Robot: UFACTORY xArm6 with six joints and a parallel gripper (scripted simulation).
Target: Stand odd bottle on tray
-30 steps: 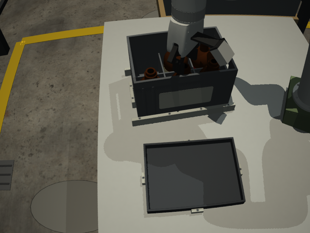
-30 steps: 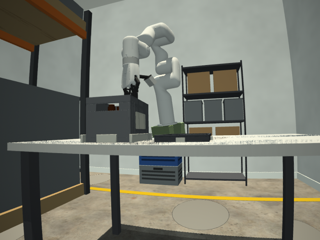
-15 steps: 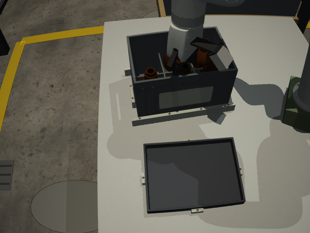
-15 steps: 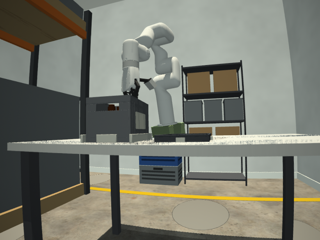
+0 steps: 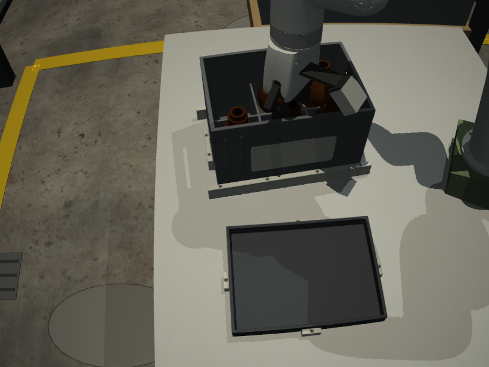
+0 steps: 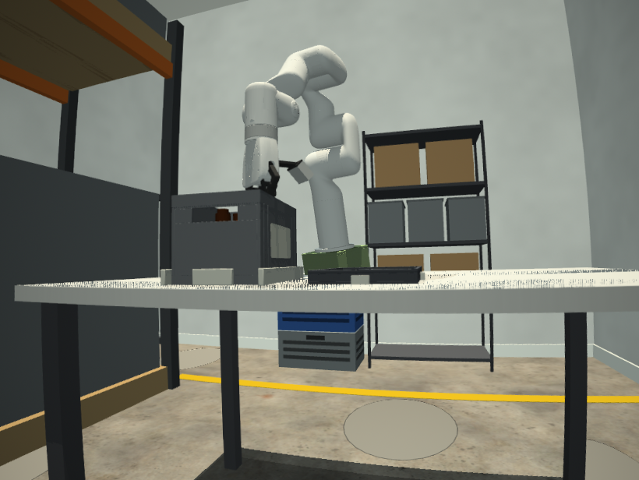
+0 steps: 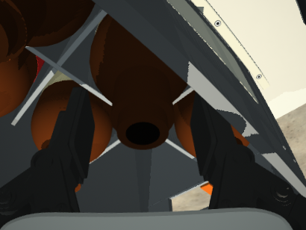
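My hand is 10 mm short of the dark crate, 50 mm to the left of it and 80 mm above it. Round my hand: glass bottle: 80 mm behind, 100 mm to the right, 70 mm below; dark tray: 240 mm to the left, 150 mm below.
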